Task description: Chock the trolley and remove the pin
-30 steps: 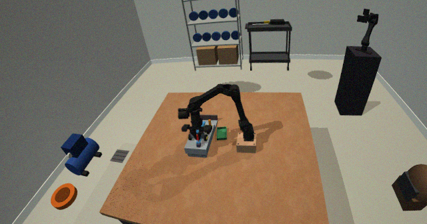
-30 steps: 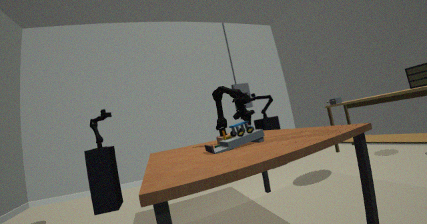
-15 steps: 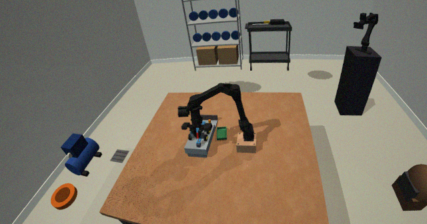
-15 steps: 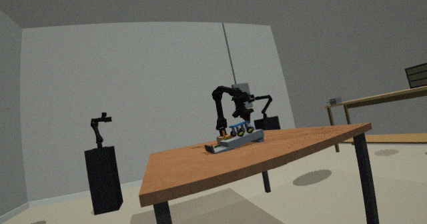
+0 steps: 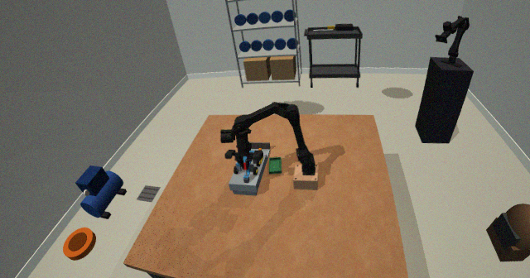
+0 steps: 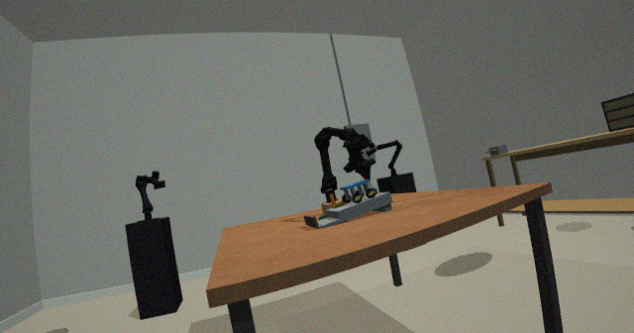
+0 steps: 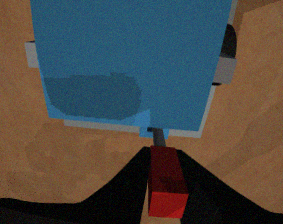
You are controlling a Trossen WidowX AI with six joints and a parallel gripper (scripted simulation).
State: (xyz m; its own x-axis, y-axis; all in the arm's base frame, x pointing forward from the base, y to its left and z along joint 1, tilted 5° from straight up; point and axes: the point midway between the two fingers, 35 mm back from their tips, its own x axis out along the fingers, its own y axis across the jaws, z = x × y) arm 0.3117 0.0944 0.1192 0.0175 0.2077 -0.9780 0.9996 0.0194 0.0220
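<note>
The green tray is 11 cm behind my gripper tip, 18 cm to the right of it and 16 cm below it. Also, from my gripper tip: blue trolley 2 cm ahead, 8 cm to the right, 4 cm below; then ramp 2 cm ahead, 9 cm to the right, 11 cm below; then red-headed stop pin right at my gripper tip.
</note>
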